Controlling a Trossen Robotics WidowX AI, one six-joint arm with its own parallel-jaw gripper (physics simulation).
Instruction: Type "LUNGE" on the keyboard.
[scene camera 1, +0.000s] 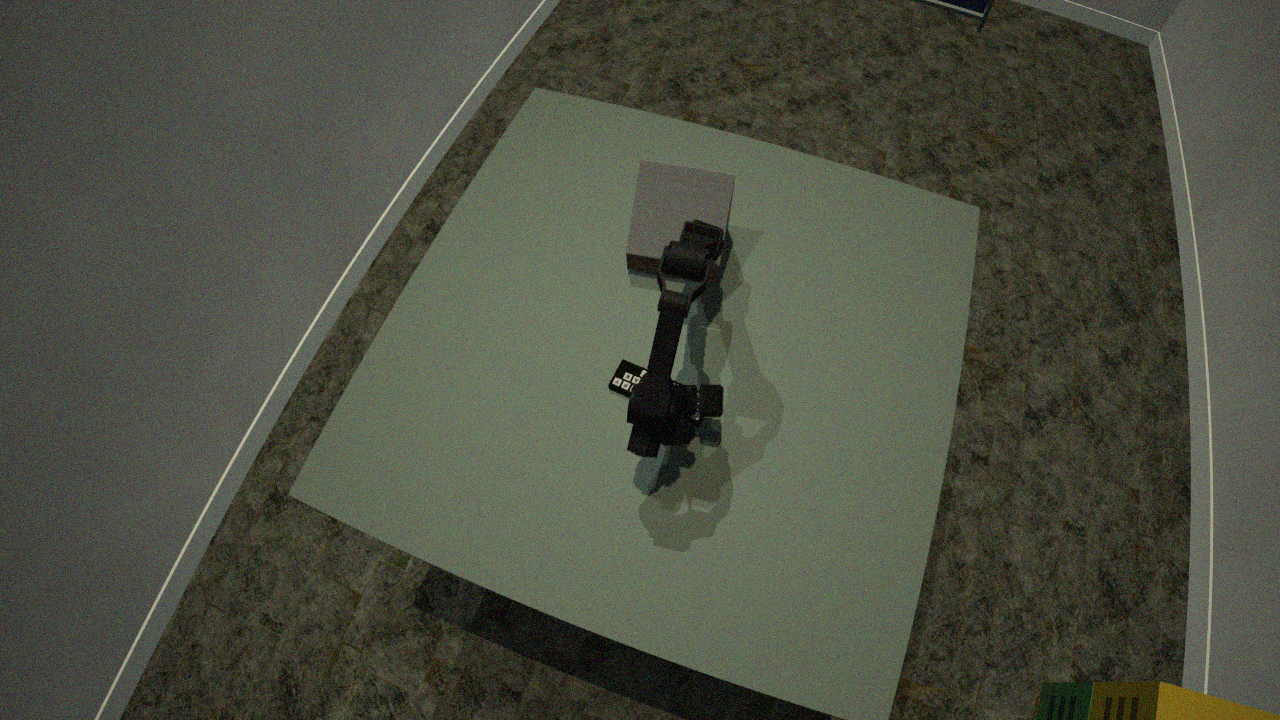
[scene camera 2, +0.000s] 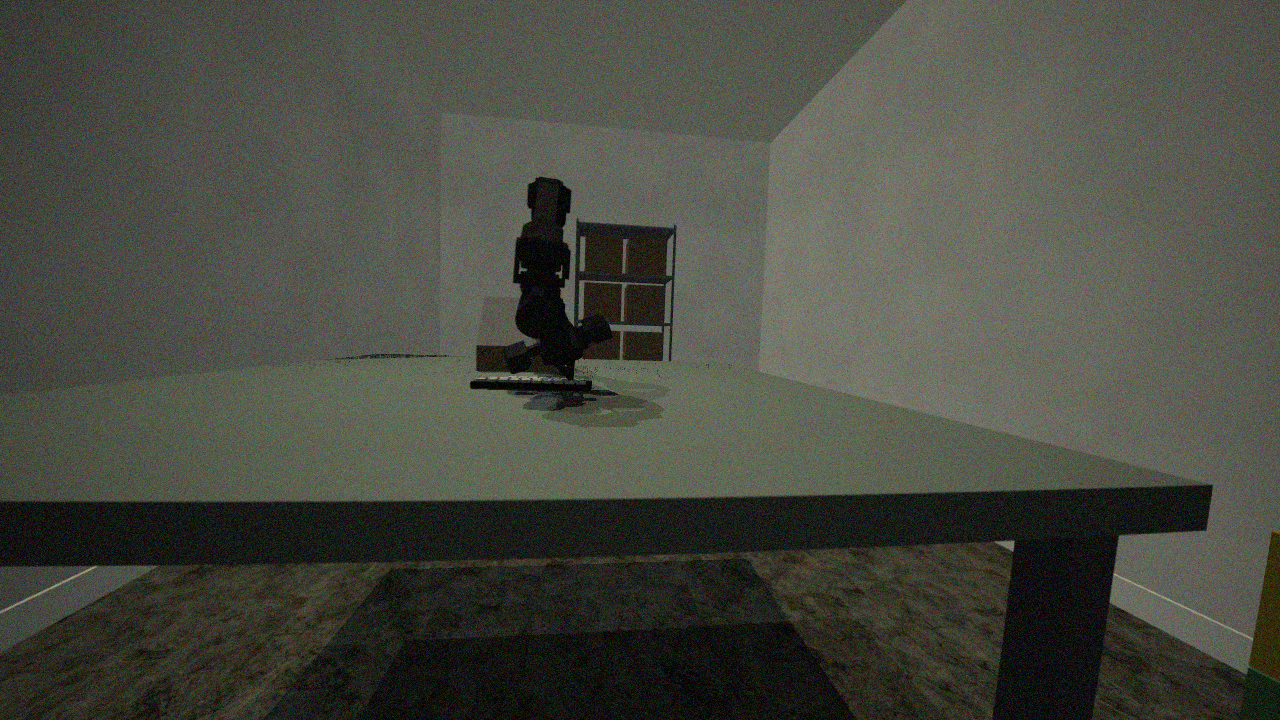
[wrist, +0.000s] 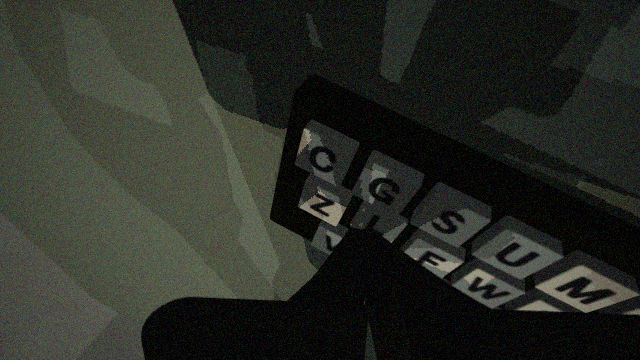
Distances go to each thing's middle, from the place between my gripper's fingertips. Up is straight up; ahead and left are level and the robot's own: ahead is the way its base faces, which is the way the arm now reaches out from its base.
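Black keyboard (scene camera 2: 512, 382): 1 cm ahead of my hand, 1 cm below it, 7 cm to the right of it.
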